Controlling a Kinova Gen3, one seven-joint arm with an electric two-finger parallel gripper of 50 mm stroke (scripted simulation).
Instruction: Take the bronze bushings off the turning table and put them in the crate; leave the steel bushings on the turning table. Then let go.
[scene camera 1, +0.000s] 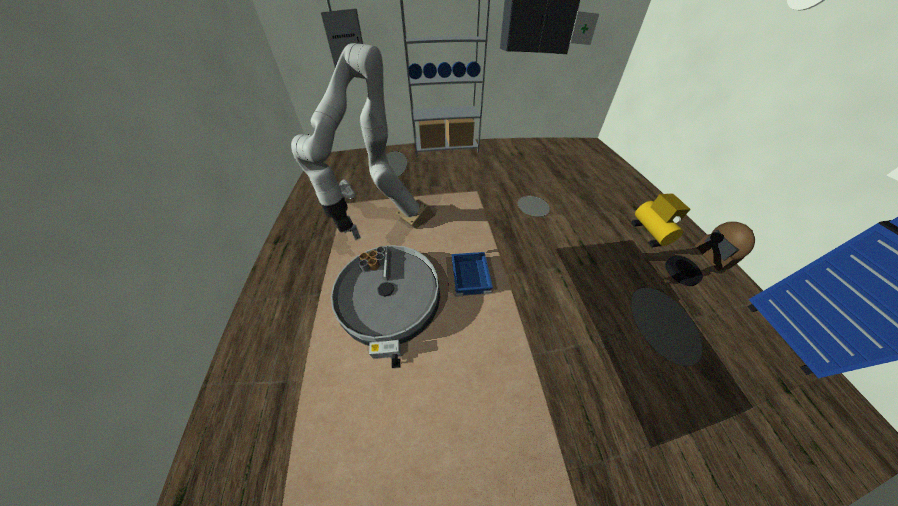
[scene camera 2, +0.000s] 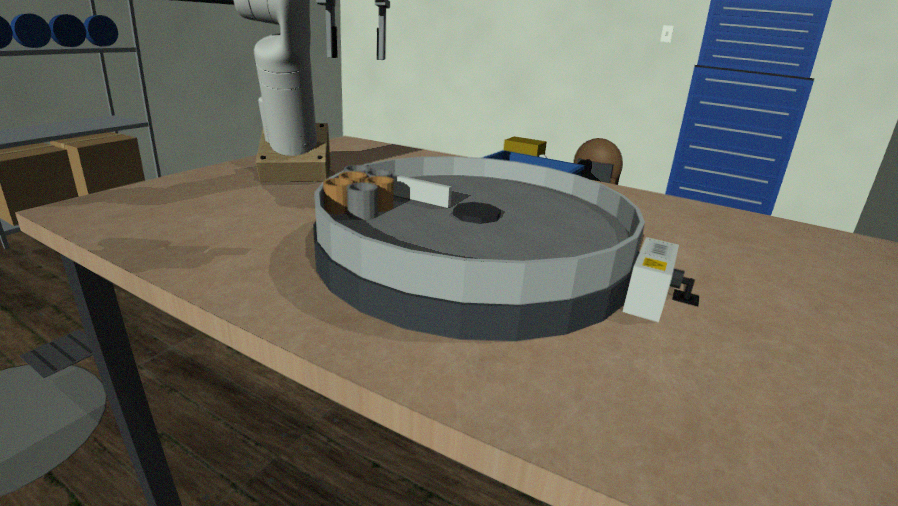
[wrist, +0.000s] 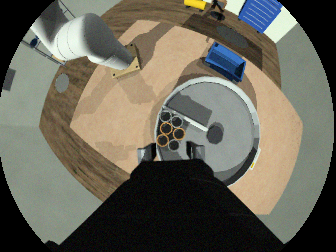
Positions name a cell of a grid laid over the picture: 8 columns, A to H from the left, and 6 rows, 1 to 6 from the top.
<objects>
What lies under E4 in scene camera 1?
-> A blue crate.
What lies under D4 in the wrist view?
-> My gripper.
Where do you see a blue crate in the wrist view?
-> At F2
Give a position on a grey turning table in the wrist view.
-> F4
</objects>
